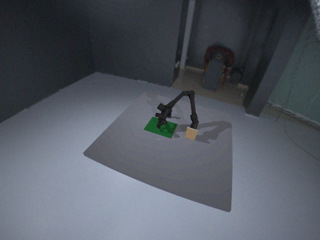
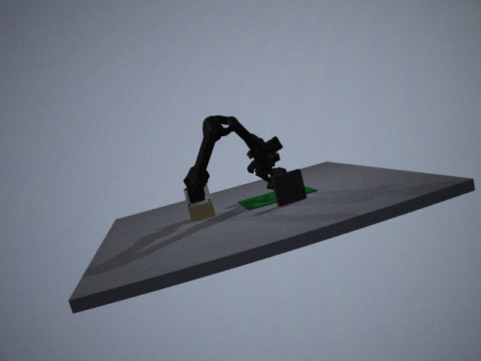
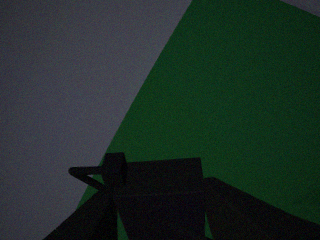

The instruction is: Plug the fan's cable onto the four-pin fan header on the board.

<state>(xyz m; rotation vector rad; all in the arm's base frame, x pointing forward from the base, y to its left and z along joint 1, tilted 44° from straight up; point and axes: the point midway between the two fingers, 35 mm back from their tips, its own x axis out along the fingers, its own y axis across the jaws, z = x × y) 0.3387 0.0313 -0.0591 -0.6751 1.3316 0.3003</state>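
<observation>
The green board lies 10 mm behind my gripper tip, 70 mm to the right of it and 70 mm below it. The rest, counted from my gripper tip: dark square fan: 10 mm ahead, 260 mm to the right, 10 mm above; fan plug: 10 mm behind, 10 mm below.
</observation>
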